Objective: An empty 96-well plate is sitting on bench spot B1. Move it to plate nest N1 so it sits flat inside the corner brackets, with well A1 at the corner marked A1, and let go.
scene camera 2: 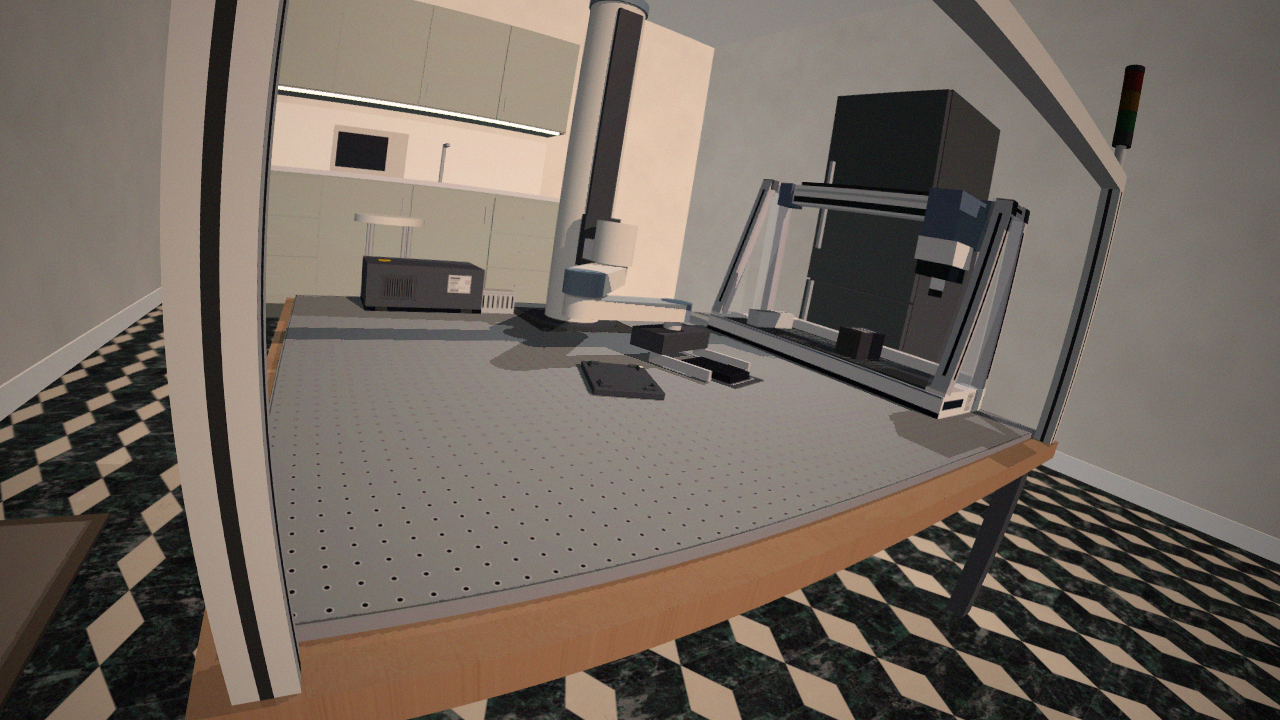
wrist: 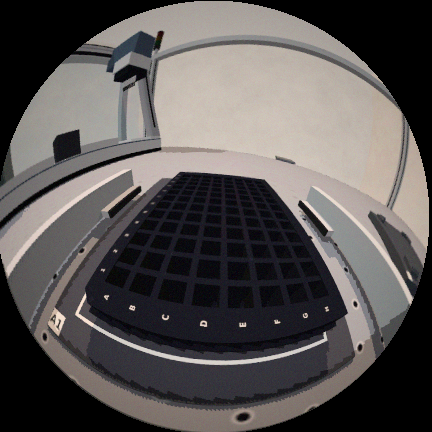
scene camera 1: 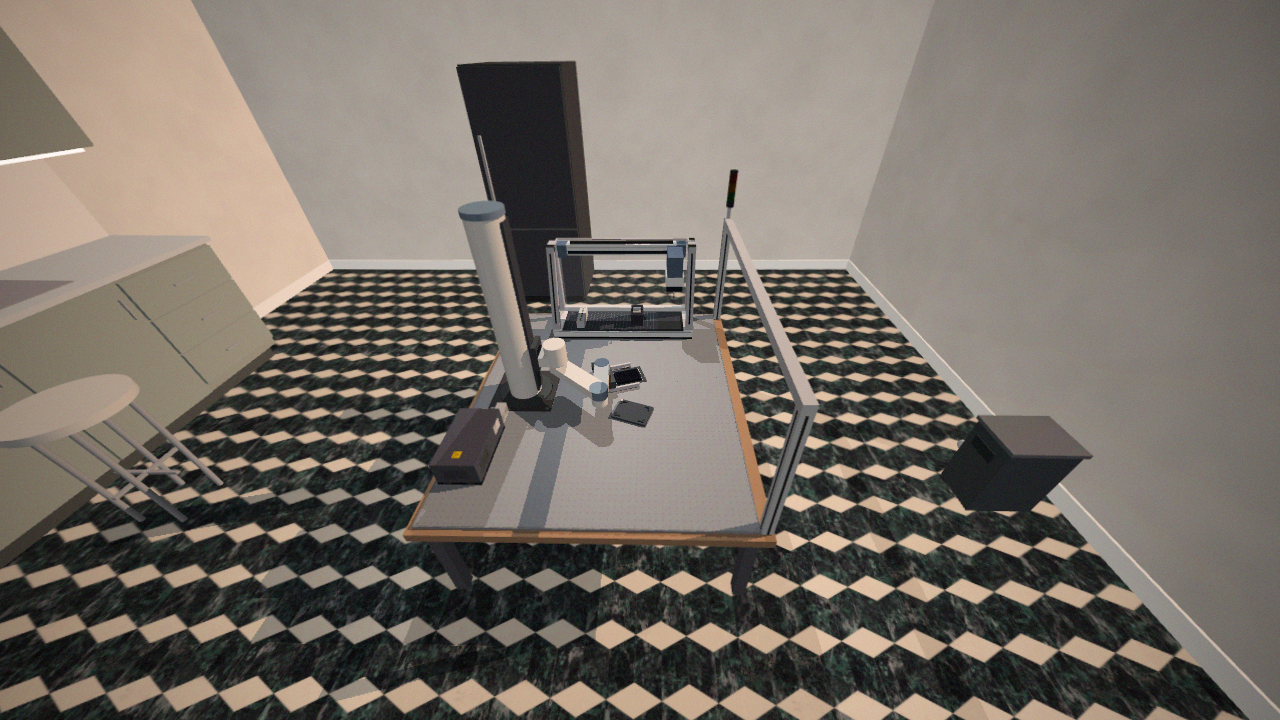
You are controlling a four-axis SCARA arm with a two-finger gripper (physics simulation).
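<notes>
The black 96-well plate lies flat on the dark mat of bench spot B1. In the wrist view its well A1 corner is at the near left, by the mat's A1 label. My gripper is open and low, one finger along each long side of the plate, with a gap at each pad. Plate nest N1 is a dark grey block with corner brackets and holds no plate. Part of the nest shows at the wrist view's right edge. Its A1 mark cannot be made out.
A gantry machine stands at the back of the bench. A dark box sits beyond the arm's column. A tall frame runs along the bench's right edge in scene camera 1.
</notes>
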